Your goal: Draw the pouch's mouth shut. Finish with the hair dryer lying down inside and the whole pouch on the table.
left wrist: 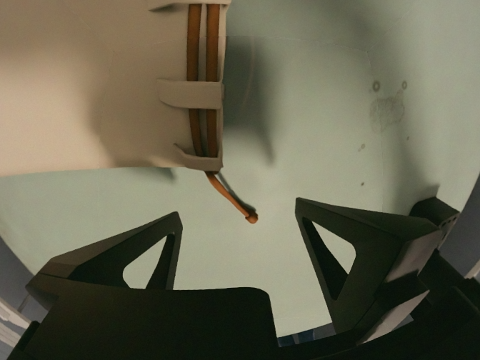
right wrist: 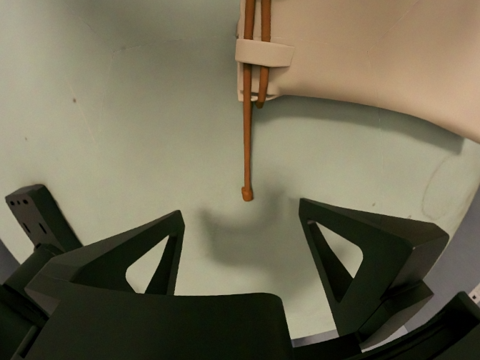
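The beige pouch [left wrist: 65,100] [right wrist: 370,60] lies on the table, its mouth edge flat in both views. Two orange-brown cords [left wrist: 213,55] [right wrist: 248,25] run side by side along the mouth under fabric loops. In the left wrist view a short knotted cord end [left wrist: 251,217] sticks out from the pouch's corner. In the right wrist view a longer knotted cord end [right wrist: 247,194] hangs out straight. My left gripper [left wrist: 236,213] is open and empty, with the knot slightly ahead between its fingertips. My right gripper [right wrist: 240,212] is open and empty, the knot just ahead. The hair dryer does not show.
The pale green table [left wrist: 310,125] [right wrist: 125,150] lies under the pouch, with stain marks to the right in the left wrist view. The table's edge curves past at the sides of both views, with grey floor [left wrist: 462,210] [right wrist: 450,285] beyond.
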